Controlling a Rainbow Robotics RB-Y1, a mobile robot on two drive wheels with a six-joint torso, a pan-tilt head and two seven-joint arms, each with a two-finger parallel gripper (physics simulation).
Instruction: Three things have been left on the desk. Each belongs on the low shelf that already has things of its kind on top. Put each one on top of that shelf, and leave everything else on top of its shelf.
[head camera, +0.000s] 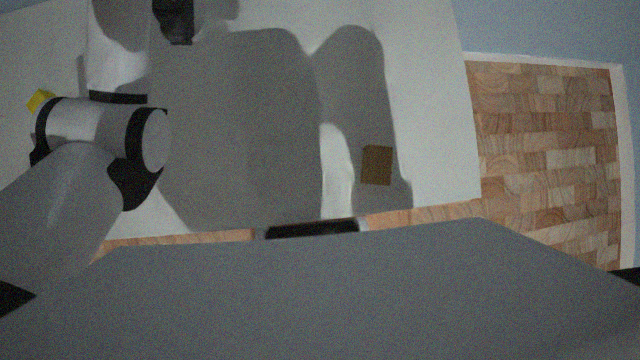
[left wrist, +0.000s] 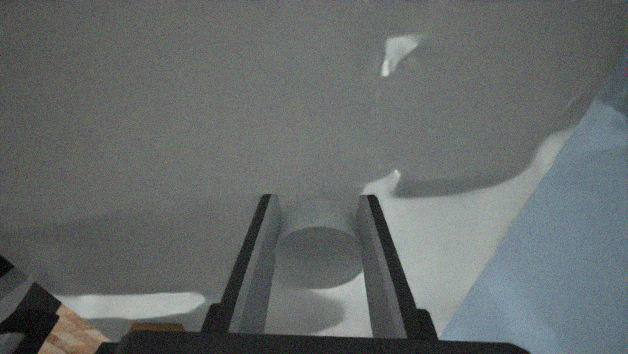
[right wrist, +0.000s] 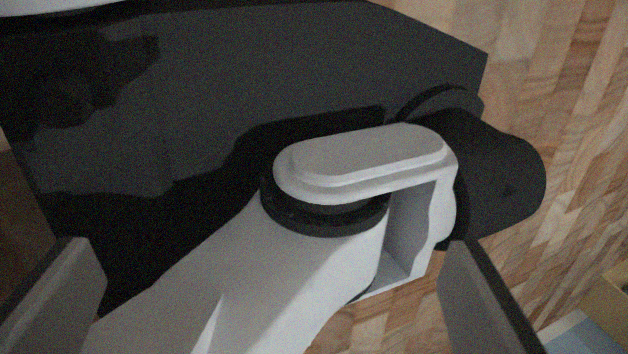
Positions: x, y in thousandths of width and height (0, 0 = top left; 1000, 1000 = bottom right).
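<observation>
I can see a white desk (head camera: 421, 318), and the left wrist view gives me the desk too (left wrist: 229, 405). There is a brown block (head camera: 590, 446). My left gripper (left wrist: 507, 578) is visible to me as well.
</observation>
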